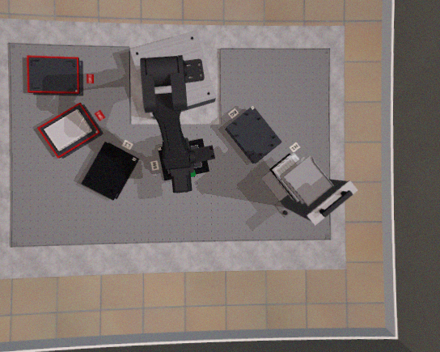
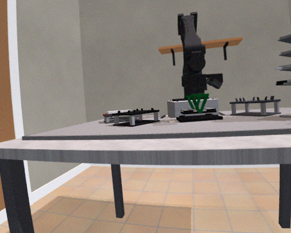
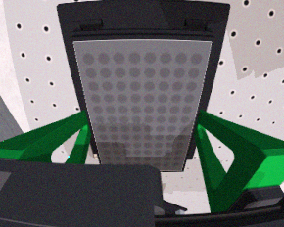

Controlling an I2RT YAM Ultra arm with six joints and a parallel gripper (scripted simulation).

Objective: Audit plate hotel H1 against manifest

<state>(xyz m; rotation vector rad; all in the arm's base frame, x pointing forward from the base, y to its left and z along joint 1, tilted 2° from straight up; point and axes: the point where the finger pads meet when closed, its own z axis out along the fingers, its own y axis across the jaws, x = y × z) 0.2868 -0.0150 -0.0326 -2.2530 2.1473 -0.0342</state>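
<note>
The recovery nest N6 is 3 cm below my hand. The rest, counted from my hand: regrip nest RG (5 cm behind, 26 cm to the left, 2 cm above); then landing nest L1 (25 cm to the right, 1 cm above); then white plate (16 cm behind, 36 cm to the right, 1 cm above).
</note>
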